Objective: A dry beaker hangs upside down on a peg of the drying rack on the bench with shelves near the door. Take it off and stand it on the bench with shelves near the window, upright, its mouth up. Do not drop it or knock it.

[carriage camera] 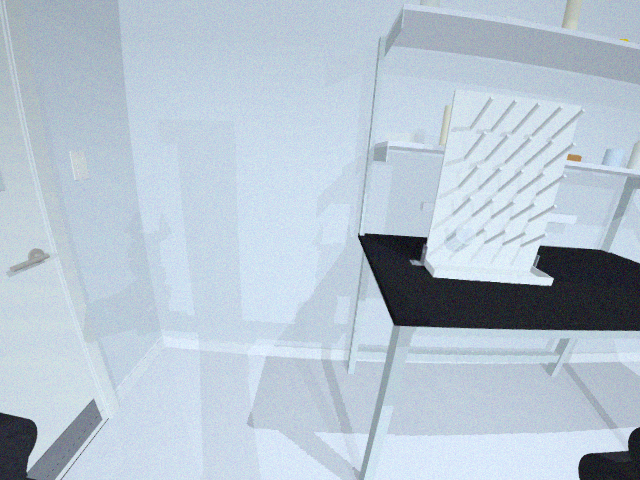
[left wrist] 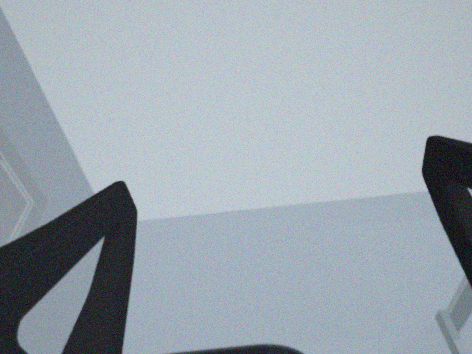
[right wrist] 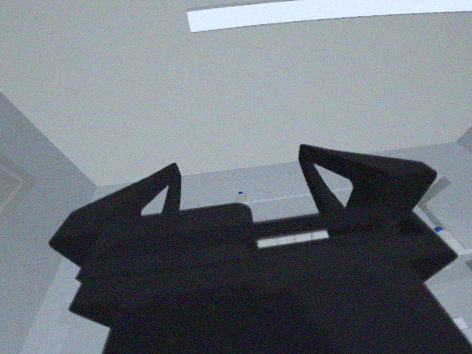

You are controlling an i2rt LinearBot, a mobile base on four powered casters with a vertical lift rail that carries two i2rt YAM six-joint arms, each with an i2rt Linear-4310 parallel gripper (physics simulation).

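Places are measured from the left arm's base along level axes (x ahead, y left, z up), in centimetres.
Where they show: left gripper, between the fingertips: (left wrist: 272, 175); right gripper, between the fingertips: (right wrist: 238, 160).
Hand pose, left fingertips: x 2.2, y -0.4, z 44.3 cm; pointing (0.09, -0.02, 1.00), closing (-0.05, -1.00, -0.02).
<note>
Things, the pixels of their top centre, and the offset from my left fingertips. "*": a spot on its surface instead. Level surfaces: height alone.
- clear beaker, centre of its top: (carriage camera: 462, 223) dx +70.2, dy -83.4, dz -21.6 cm
- bench with shelves, height of its surface: dz -41.2 cm
- cream cylinder, a spot on its surface: (carriage camera: 571, 14) * dx +97.8, dy -127.7, dz +60.7 cm
- orange-brown item, a spot on its surface: (carriage camera: 573, 157) * dx +101.9, dy -149.5, dz +7.1 cm
- pale blue container, a spot on its surface: (carriage camera: 613, 157) * dx +101.1, dy -170.3, dz +9.5 cm
- bench's front leg, a spot on its surface: (carriage camera: 383, 403) * dx +44.8, dy -58.3, dz -76.9 cm
- door with a handle, a spot on its surface: (carriage camera: 36, 257) * dx +56.2, dy +62.1, dz -39.3 cm
A clear beaker (carriage camera: 459, 238) hangs on a low peg near the lower left of the white drying rack (carriage camera: 485, 273) in the carriage view; its outline is faint, and its mouth is hard to make out. The rack stands on the black top of a bench with shelves (carriage camera: 516, 304) at the right of the picture. My left gripper (left wrist: 272, 175) is open and empty, with its fingers far apart in front of wall and ceiling. My right gripper (right wrist: 238, 160) is open and empty too, pointing up toward the ceiling. Both are far from the beaker. The bench near the window cannot be identified here.
Shelves above the bench hold a cream cylinder (carriage camera: 571, 14), an orange-brown item (carriage camera: 573, 157) and a pale blue container (carriage camera: 613, 157). The bench's front leg (carriage camera: 383, 403) stands at the lower middle. A door with a handle (carriage camera: 36, 257) is at the left. A ceiling light (right wrist: 320, 14) shows in the right wrist view.
</note>
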